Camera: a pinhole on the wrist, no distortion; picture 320 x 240 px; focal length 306.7 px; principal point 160.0 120.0 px. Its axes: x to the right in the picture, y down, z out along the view. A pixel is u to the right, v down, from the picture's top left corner.
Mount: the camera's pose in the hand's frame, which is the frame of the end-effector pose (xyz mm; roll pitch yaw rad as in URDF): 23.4 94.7 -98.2 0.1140 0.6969 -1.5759
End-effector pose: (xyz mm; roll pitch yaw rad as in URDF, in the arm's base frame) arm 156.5 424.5 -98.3 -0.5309 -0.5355 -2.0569
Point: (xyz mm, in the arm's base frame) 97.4 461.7 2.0
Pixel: 244.3 187.5
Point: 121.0 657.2 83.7
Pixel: 238.2 87.4
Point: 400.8 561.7 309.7
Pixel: 43.5 146.2
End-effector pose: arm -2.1 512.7 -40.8 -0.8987 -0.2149 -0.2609
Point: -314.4 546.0 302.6
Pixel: 237.8 13.1
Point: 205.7 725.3 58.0
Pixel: outside the picture
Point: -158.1 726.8 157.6
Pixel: 83.3 22.1
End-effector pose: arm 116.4 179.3 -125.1 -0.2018 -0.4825 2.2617
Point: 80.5 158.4 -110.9
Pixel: 84.3 129.2
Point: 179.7 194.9 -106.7
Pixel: 235.3 92.6
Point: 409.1 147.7 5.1
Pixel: 223.1 50.3
